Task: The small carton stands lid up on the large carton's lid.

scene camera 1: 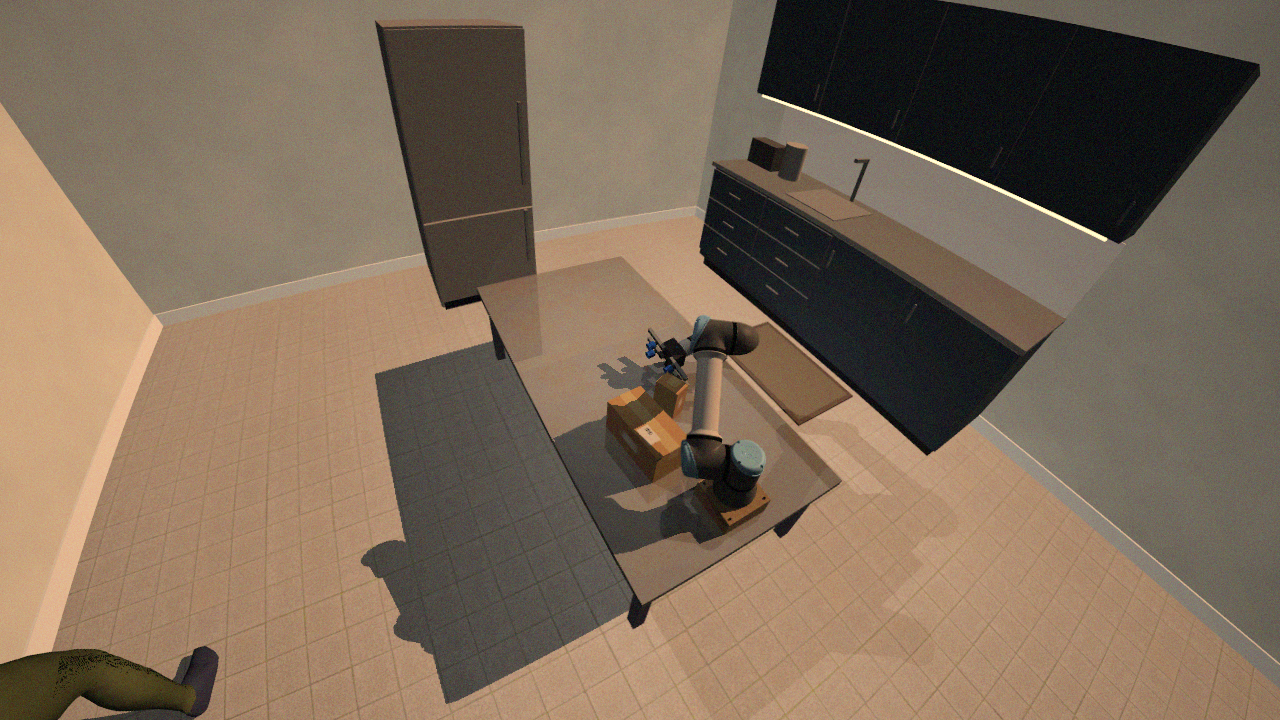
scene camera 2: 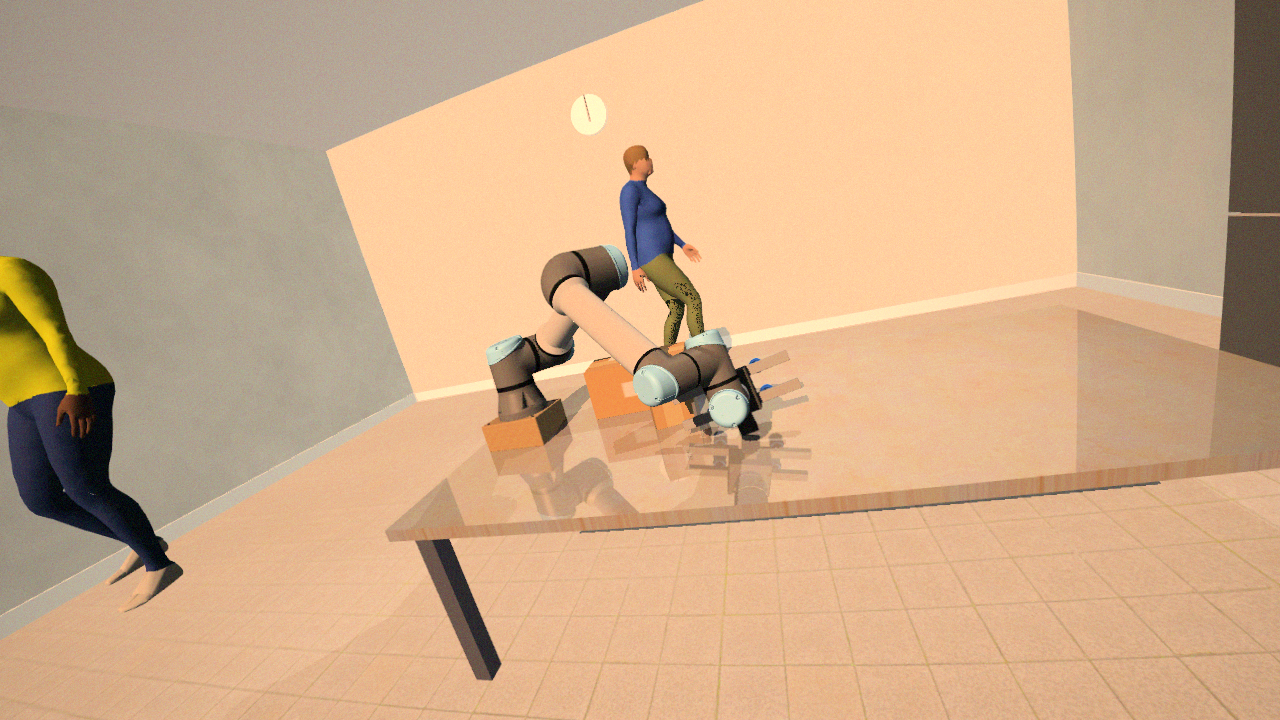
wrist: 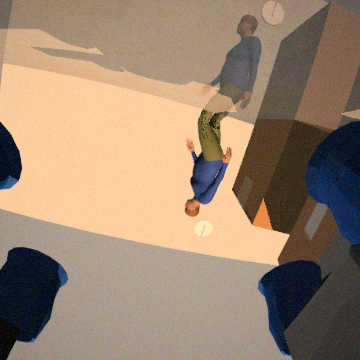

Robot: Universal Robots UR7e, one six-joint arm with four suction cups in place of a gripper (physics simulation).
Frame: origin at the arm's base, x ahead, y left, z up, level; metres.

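Where they show: hand, tool point: [scene camera 1: 656,363] [wrist: 160,232]; arm's base, link origin: [scene camera 1: 734,488] [scene camera 2: 524,412].
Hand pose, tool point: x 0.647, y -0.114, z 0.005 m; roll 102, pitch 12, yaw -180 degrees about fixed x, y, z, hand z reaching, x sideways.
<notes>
Each offset is from my tool point to the top centre of the thing. "spot": to the spot under its first point. Level surfaces: height alone.
The large carton @(dz +0.070, dx -0.292, dy +0.247 m) [scene camera 1: 640,431] [scene camera 2: 610,390] stands on the table @(dz -0.084 m) [scene camera 1: 572,313] [scene camera 2: 984,402] near the arm's base. The small carton @(dz +0.074, dx -0.185, dy +0.060 m) [scene camera 1: 668,394] [scene camera 2: 669,414] is beside its far end, not on its lid, partly hidden by the arm in scene camera 2. My gripper [scene camera 1: 663,354] [scene camera 2: 761,376] [wrist: 167,227] is just above and beyond the small carton, turned so its blue cups face sideways. No carton sits on the cups. Brown carton faces @(spot: dz -0.022, dx -0.159, dy +0.176 m) [wrist: 292,170] show at the right of the wrist view, partly behind the cups. Which way the small carton's lid faces is unclear.
The arm's base stands on a wooden block [scene camera 1: 733,508] [scene camera 2: 525,428] at the table's end. A person in blue [scene camera 2: 650,223] [wrist: 205,175] is beyond the table, one in yellow [scene camera 2: 49,331] at the left. A fridge [scene camera 1: 465,143] and kitchen counter [scene camera 1: 895,250] stand farther off.
</notes>
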